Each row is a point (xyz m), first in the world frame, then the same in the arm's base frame.
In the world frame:
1: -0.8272 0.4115 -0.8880
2: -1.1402 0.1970 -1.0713
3: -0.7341 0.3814 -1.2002
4: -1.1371 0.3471 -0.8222
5: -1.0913 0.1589 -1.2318
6: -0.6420 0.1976 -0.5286
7: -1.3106 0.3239 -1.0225
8: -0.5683 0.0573 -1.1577
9: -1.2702 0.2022 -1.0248
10: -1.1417 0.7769 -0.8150
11: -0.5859 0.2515 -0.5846
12: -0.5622 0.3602 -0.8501
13: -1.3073 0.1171 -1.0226
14: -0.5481 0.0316 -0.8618
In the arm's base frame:
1: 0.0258 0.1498 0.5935
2: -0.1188 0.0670 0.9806
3: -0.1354 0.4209 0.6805
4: 0.0950 -0.0599 0.8297
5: -0.2220 0.1965 1.0273
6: -0.1060 -0.1539 0.2779
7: 0.0665 0.0155 1.0832
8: -0.4628 0.3089 0.5596
9: -0.0552 -0.0212 1.0657
10: 0.4778 0.1278 0.7750
11: -0.0959 -0.0619 0.2526
12: -0.0959 0.2066 0.3564
13: -0.1170 -0.0770 1.1068
14: -0.3943 0.0724 0.3924

